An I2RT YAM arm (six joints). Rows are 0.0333 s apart.
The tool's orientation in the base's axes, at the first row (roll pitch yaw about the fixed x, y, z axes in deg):
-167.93 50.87 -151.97
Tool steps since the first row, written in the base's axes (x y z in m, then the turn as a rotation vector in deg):
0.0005 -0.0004 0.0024 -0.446 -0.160 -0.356
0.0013 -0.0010 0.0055 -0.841 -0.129 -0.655
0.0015 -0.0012 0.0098 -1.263 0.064 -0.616
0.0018 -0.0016 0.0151 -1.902 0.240 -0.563
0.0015 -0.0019 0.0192 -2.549 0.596 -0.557
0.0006 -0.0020 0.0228 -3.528 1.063 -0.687
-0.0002 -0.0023 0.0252 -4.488 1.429 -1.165
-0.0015 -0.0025 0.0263 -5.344 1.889 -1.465
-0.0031 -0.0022 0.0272 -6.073 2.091 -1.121
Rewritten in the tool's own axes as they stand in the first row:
-0.0020 -0.0009 -0.0012 0.572 0.038 -0.150
-0.0047 -0.0021 -0.0026 1.015 0.231 -0.264
-0.0081 -0.0029 -0.0051 1.162 0.541 -0.579
-0.0122 -0.0041 -0.0082 1.425 0.901 -1.072
-0.0152 -0.0048 -0.0110 1.675 1.440 -1.511
-0.0174 -0.0051 -0.0140 2.183 2.205 -2.102
-0.0188 -0.0054 -0.0161 2.980 2.916 -2.482
-0.0188 -0.0053 -0.0178 3.553 3.659 -2.875
-0.0187 -0.0047 -0.0195 3.632 4.034 -3.612

